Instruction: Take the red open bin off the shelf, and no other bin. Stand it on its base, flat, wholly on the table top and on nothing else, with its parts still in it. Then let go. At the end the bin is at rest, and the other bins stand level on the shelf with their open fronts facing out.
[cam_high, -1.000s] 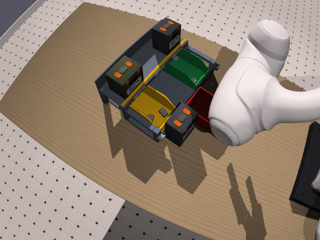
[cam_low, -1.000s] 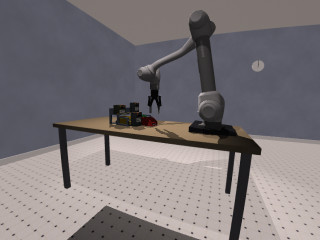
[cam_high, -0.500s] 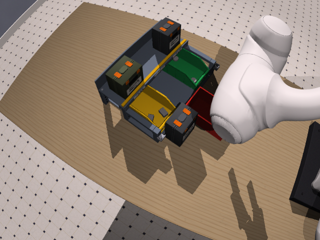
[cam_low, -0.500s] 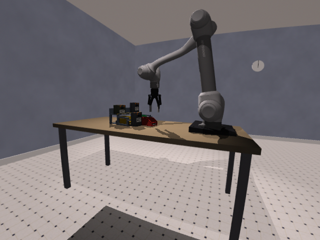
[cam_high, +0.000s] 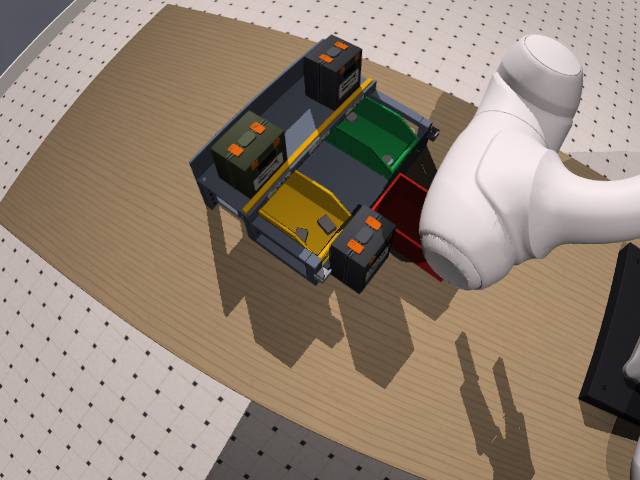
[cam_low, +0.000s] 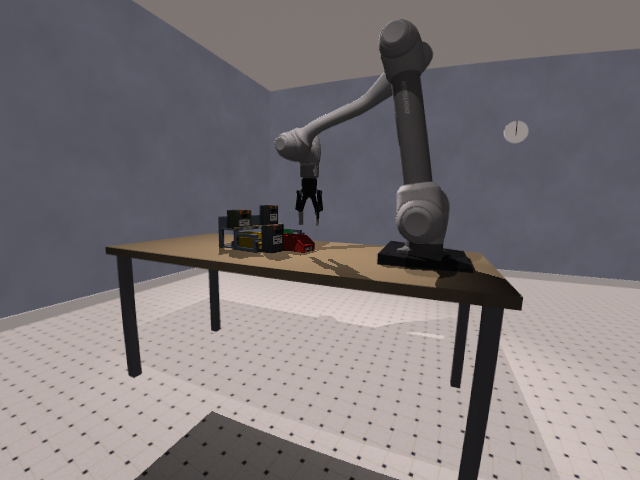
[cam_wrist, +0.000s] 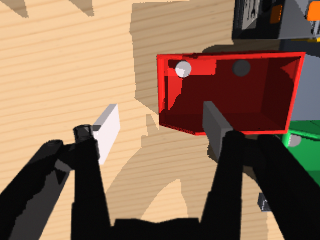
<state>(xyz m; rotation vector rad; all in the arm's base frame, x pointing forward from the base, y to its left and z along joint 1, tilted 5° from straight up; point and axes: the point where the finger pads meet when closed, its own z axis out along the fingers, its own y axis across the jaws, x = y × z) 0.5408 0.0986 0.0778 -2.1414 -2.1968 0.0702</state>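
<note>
The red open bin lies 80 mm ahead of my hand and 120 mm below it. Also, from my hand: green bin 270 mm ahead, 110 mm to the right, 110 mm below; then yellow bin 270 mm ahead, 120 mm to the left, 110 mm below.
</note>
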